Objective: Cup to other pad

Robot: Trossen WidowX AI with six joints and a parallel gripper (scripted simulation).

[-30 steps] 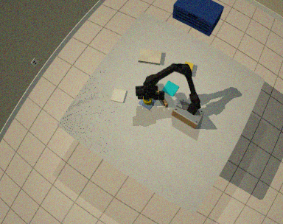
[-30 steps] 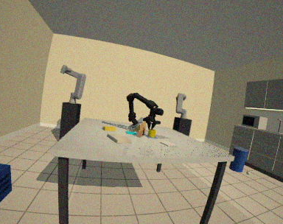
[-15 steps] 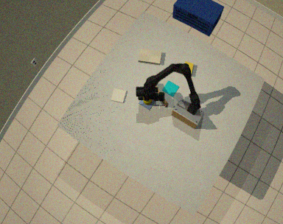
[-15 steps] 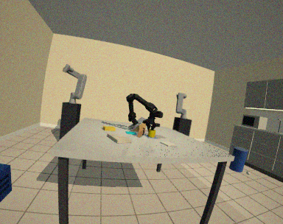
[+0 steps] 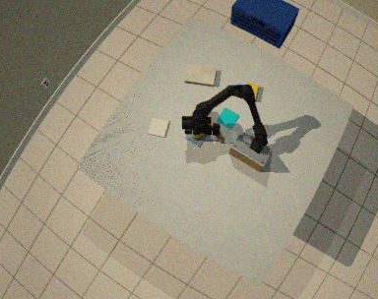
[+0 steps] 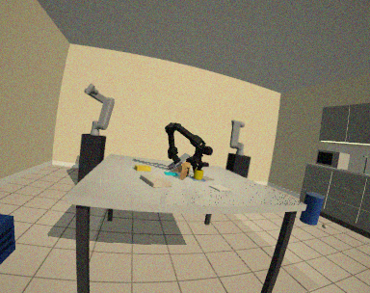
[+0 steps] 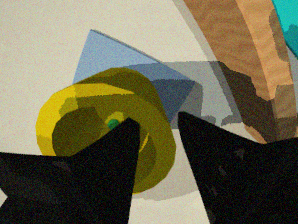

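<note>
Right now the yellow cup is 2 cm to the left of my gripper tip and 2 cm ahead of it. From my gripper tip the other things lie so: teal block 17 cm to the right, 6 cm behind, 4 cm below; wooden bar 8 cm to the right, 2 cm below, 2 cm behind; cream pad 24 cm ahead, 11 cm to the left, 3 cm below.
</note>
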